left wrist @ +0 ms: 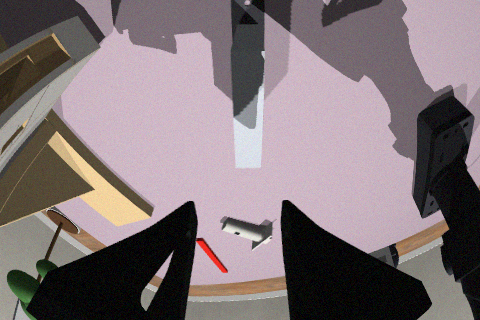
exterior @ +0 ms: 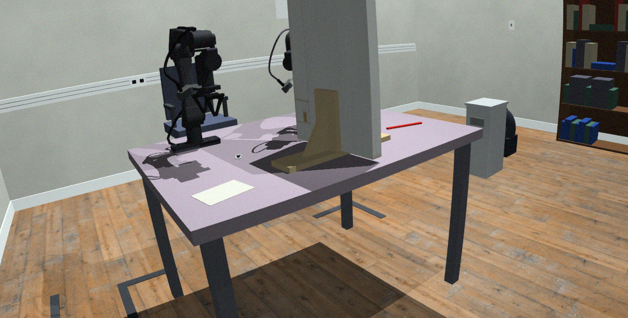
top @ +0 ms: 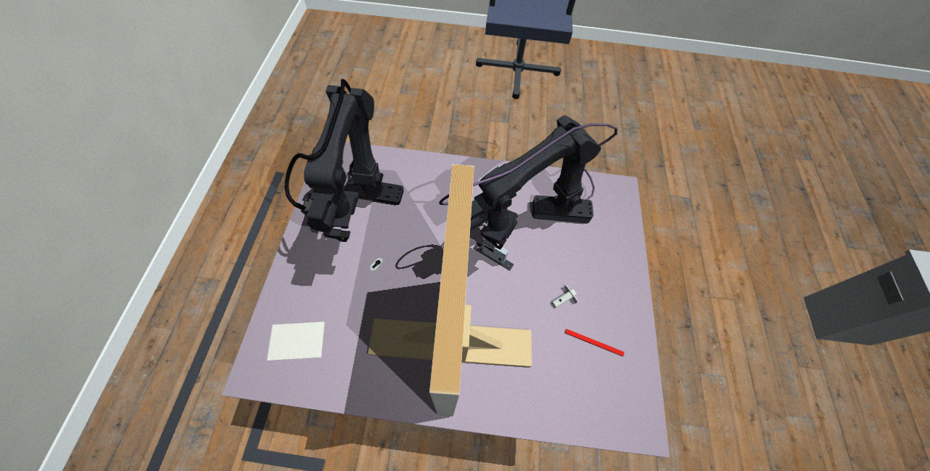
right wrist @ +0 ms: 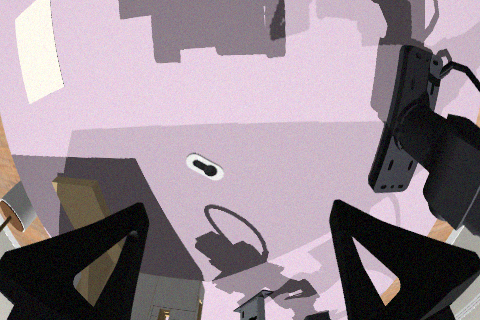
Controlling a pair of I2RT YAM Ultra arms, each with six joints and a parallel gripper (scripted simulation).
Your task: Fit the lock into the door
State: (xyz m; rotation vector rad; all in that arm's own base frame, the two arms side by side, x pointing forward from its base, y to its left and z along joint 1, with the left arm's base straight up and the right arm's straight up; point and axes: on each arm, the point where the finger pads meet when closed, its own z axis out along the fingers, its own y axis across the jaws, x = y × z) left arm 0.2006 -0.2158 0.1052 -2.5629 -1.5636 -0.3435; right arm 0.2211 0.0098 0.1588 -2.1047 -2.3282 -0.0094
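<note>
Right now the lock is 100 mm below my left hand, 10 mm to the right of it and 10 mm behind it. Round my left hand: red rod: 300 mm to the left, 230 mm ahead, 140 mm below; then cylinder piece: 220 mm to the left, 130 mm below, 100 mm ahead; then keyhole plate: 380 mm to the right, 140 mm below, 60 mm ahead.
</note>
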